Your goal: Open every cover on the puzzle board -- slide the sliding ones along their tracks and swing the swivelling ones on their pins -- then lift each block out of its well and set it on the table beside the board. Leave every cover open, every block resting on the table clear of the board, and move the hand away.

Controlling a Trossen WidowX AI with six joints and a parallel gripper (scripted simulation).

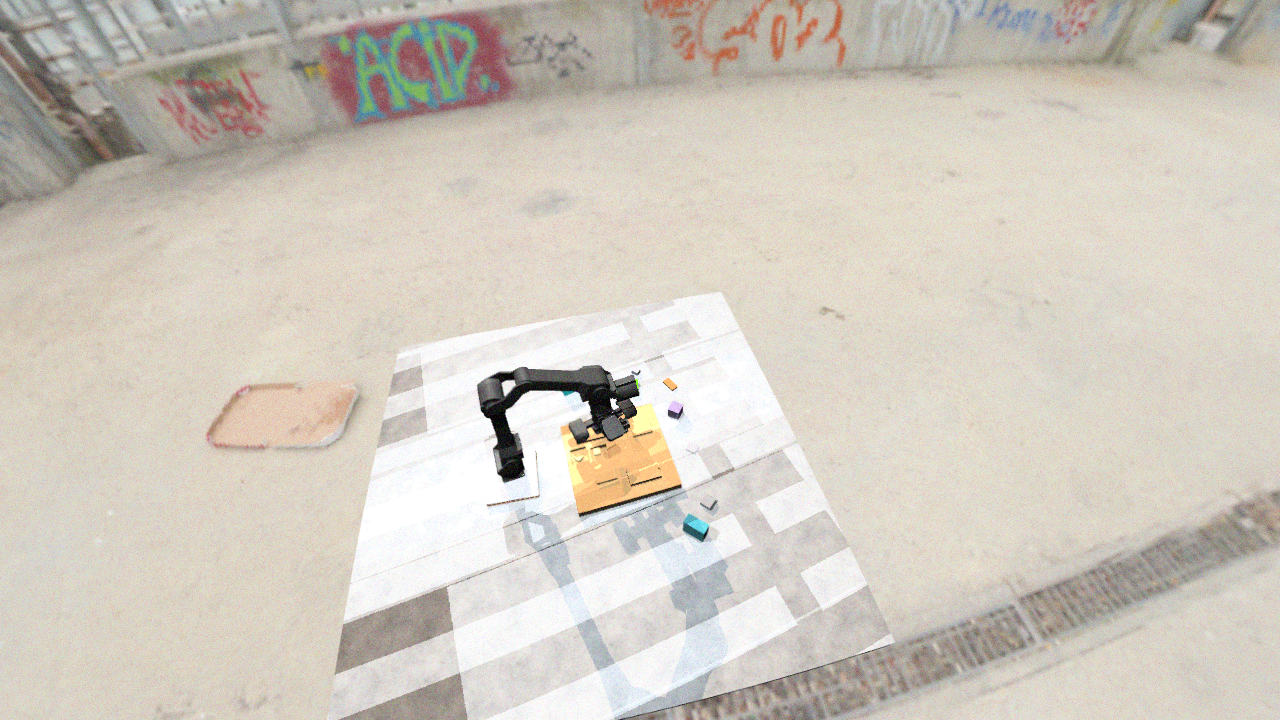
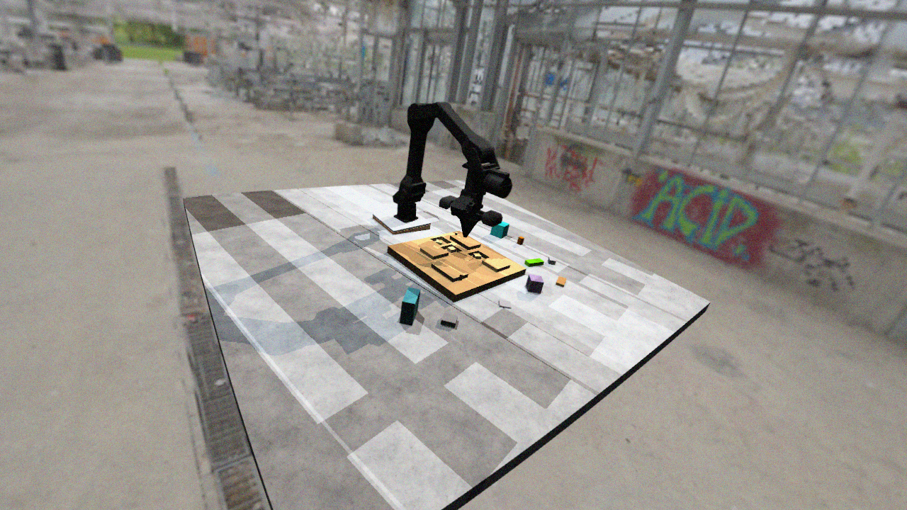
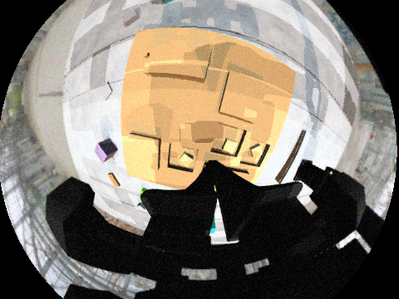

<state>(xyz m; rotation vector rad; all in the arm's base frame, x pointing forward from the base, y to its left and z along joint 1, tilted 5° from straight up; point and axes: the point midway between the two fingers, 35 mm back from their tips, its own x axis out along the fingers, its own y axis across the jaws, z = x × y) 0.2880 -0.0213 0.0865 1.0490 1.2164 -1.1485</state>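
The tan puzzle board is 10 mm ahead of my gripper tip, 40 mm to the right of it and 50 mm below it. From my gripper tip the other things lie so: green block 160 mm ahead, 180 mm to the left, 70 mm below; cyan cube 50 mm behind, 280 mm to the left, 50 mm below; purple cube 240 mm ahead, 40 mm to the left, 50 mm below.
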